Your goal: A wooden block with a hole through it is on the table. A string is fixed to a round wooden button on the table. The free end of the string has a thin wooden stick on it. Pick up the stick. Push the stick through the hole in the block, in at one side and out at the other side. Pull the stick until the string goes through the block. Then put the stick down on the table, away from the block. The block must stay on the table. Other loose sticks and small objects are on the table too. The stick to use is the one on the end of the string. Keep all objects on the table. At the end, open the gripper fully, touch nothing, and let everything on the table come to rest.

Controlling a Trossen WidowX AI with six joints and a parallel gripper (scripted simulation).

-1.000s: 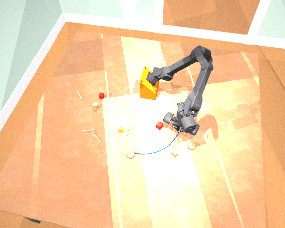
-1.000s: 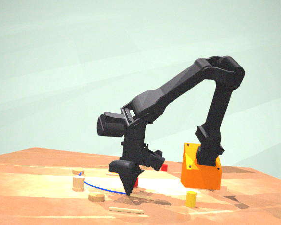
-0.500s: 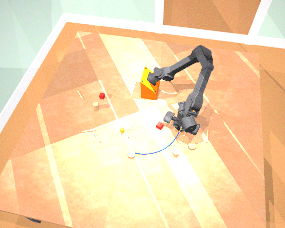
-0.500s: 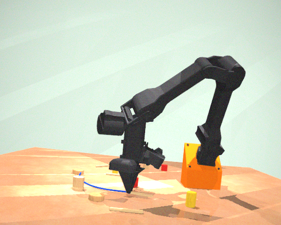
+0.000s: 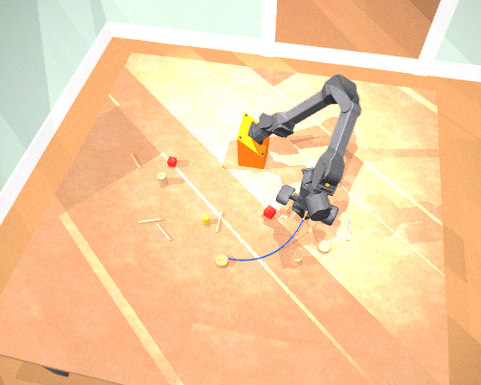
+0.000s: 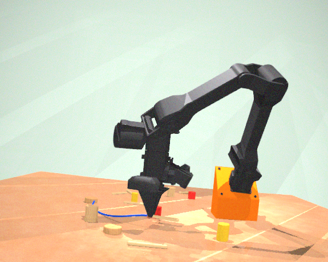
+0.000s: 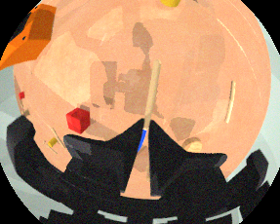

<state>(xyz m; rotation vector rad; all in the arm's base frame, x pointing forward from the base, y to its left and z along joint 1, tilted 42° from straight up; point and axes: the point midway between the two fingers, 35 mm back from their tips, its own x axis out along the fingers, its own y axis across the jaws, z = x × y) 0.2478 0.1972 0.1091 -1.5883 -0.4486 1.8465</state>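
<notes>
My gripper tip is 20 cm short of the round wooden button, 22 cm to the left of it and 2 cm above it. From my gripper tip the other things lie so: red cube (11 cm to the right, 1 cm below); then loose stick (2 cm behind, 15 cm to the left, 2 cm below); then thin wooden stick (1 cm behind).
</notes>
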